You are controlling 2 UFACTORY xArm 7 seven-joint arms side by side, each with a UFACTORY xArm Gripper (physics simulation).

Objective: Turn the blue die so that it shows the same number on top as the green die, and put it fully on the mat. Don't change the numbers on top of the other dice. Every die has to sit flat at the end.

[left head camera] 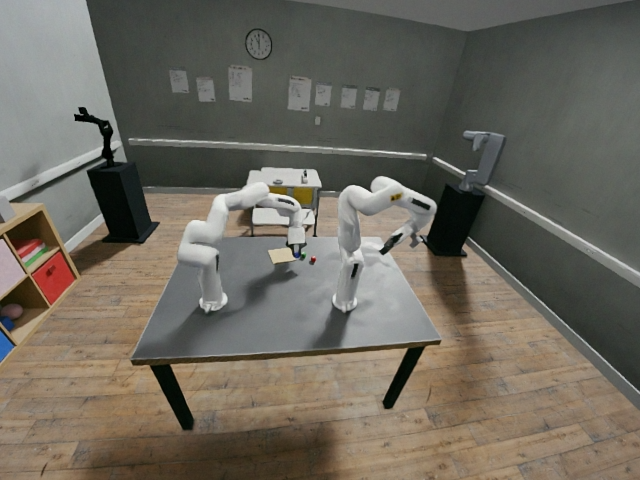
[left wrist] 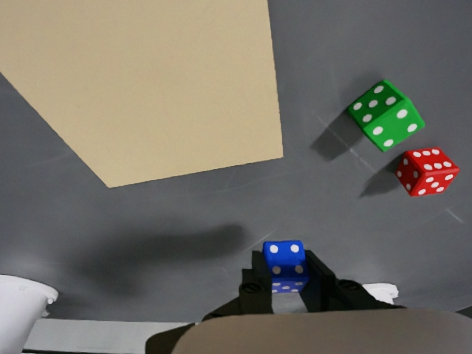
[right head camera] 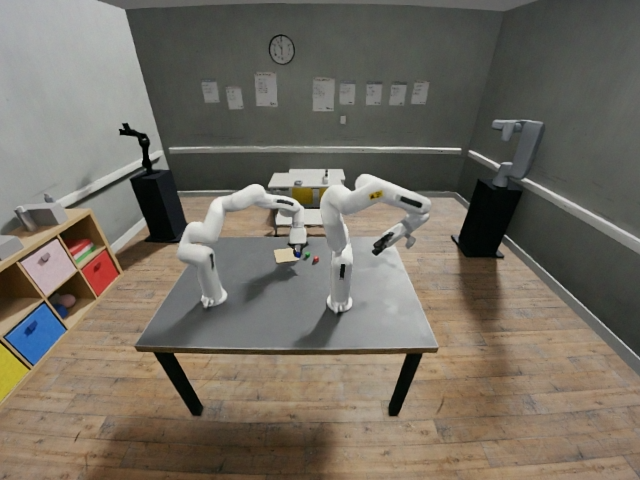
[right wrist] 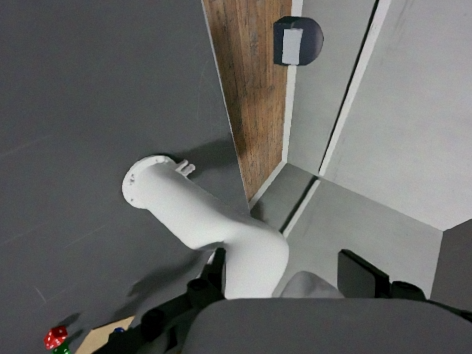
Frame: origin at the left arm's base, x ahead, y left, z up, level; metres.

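Seen in the pictures: left gripper, fingertip midpoint: (left head camera: 296,256) (left wrist: 279,271) (right head camera: 297,256) (right wrist: 120,331); right gripper, fingertip midpoint: (left head camera: 383,250) (right head camera: 373,250) (right wrist: 281,267); left arm's base, link origin: (left head camera: 213,301) (left wrist: 21,286) (right head camera: 214,297); right arm's base, link origin: (left head camera: 344,301) (right head camera: 339,302) (right wrist: 152,181).
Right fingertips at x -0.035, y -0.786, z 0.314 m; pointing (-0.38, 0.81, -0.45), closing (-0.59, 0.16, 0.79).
Observation:
Pixels of each thing's top centre, then the offset from my right fingertips to it. Level surfaces: height alone.
- blue die, top centre: (left wrist: 285,287) (right wrist: 120,340) 0.315 m ahead, 0.363 m left, 0.236 m down
- beige mat, top centre: (left wrist: 141,83) (right wrist: 101,344) (left head camera: 281,255) (right head camera: 286,254) 0.406 m ahead, 0.443 m left, 0.310 m down
- green die, top centre: (left wrist: 394,129) (left head camera: 303,253) (right head camera: 307,253) 0.392 m ahead, 0.309 m left, 0.289 m down
- red die, top centre: (left wrist: 435,184) (right wrist: 57,342) (left head camera: 313,257) (right head camera: 316,257) 0.348 m ahead, 0.254 m left, 0.289 m down
- grey table, surface height: 0.315 m down
My left gripper (left head camera: 296,252) (right head camera: 297,251) (left wrist: 279,271) is shut on the blue die (left wrist: 285,260) (right wrist: 119,330), above the table beside the mat's near edge. In the left wrist view the die's four faces the camera, with a five on its upward side. The beige mat (left head camera: 279,255) (right head camera: 283,255) (left wrist: 200,100) (right wrist: 96,339) lies flat. The green die (left head camera: 303,255) (right head camera: 307,255) (left wrist: 392,122) sits right of the mat, apparently four up, its five on a side. The red die (left head camera: 313,259) (right head camera: 315,259) (left wrist: 427,171) (right wrist: 55,337) sits close by, apparently five up. My right gripper (right wrist: 281,267) is open and empty, high at the right.
The grey table (left head camera: 289,320) (right head camera: 289,320) carries both arm bases, the left base (left head camera: 212,301) (right head camera: 213,298) and the right base (left head camera: 344,301) (right head camera: 339,303). The right forearm (left head camera: 385,198) (right head camera: 374,193) reaches over the table's right side. A white desk (left head camera: 258,178) (right head camera: 281,179) stands beyond the table.

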